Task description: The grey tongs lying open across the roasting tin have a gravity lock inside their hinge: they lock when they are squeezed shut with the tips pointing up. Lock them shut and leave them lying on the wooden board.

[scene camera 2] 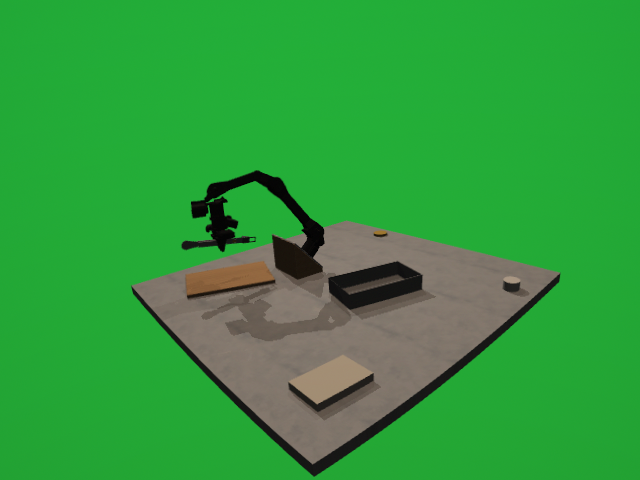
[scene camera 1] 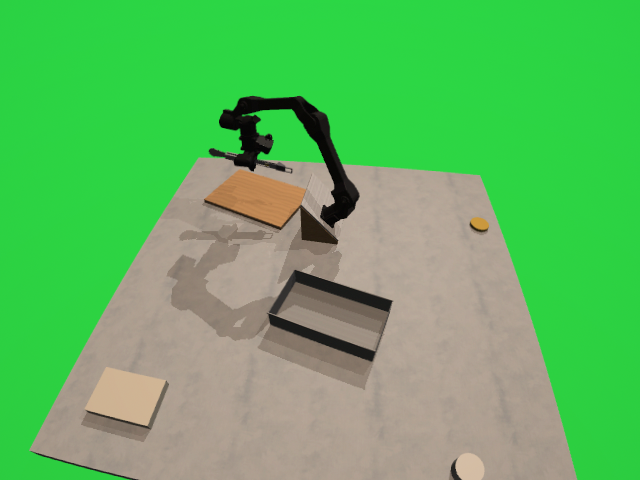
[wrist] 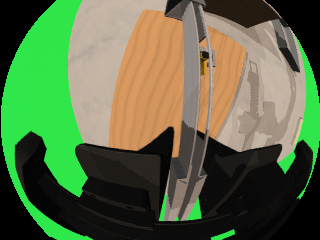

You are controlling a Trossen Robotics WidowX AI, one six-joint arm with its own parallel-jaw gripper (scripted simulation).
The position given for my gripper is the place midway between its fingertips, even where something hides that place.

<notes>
In view: my gripper (scene camera 1: 253,169), a flat block (scene camera 1: 123,396), a wooden board (scene camera 1: 273,203) and a roasting tin (scene camera 1: 344,318).
The flat block is seen too in scene camera 2 (scene camera 2: 319,388). My gripper shows as well in the wrist view (wrist: 180,131). The wooden board is seen too in scene camera 2 (scene camera 2: 225,279) and in the wrist view (wrist: 149,93).
</notes>
